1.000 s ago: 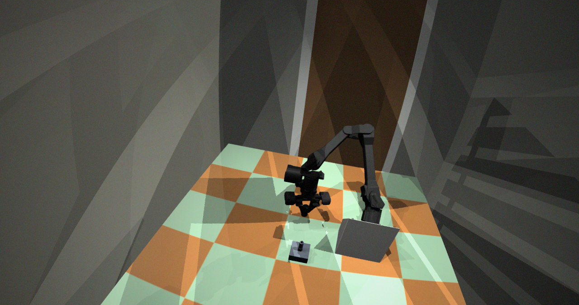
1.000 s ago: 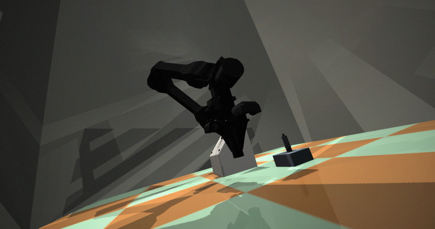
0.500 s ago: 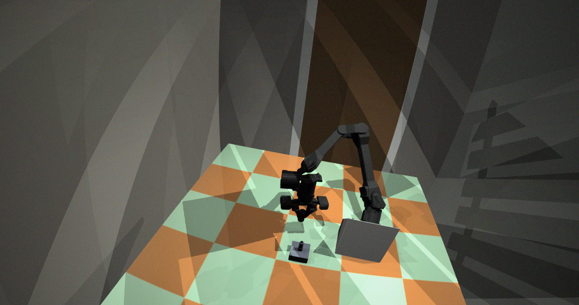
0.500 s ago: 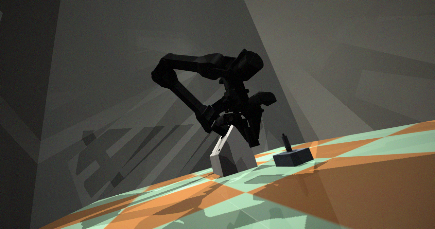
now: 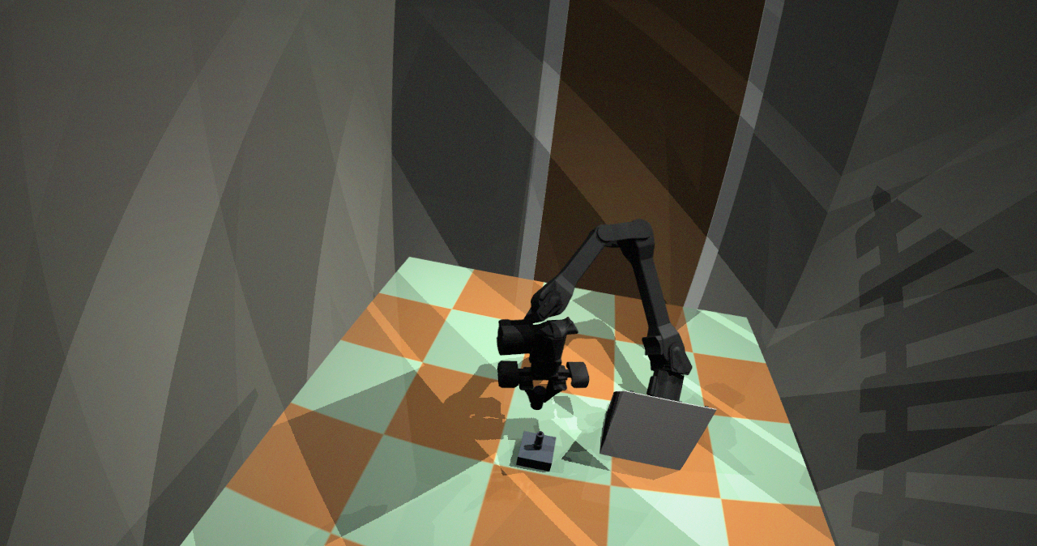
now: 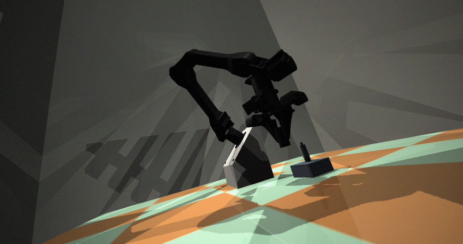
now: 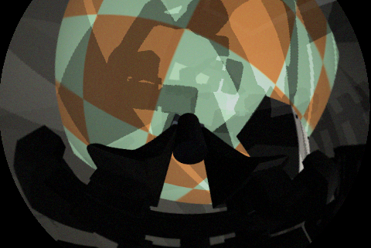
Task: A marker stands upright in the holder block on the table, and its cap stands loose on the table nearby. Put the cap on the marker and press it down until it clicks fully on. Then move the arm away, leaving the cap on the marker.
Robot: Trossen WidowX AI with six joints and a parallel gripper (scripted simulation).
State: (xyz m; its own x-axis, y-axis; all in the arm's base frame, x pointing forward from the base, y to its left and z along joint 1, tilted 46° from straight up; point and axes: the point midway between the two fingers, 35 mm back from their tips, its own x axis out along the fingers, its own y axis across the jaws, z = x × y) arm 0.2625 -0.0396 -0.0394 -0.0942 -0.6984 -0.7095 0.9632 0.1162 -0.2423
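Right now the holder block is 90 mm below my gripper tip, 70 mm to the left of it and 20 mm behind it. The rest, counted from my gripper tip: black marker cap (10 mm above).
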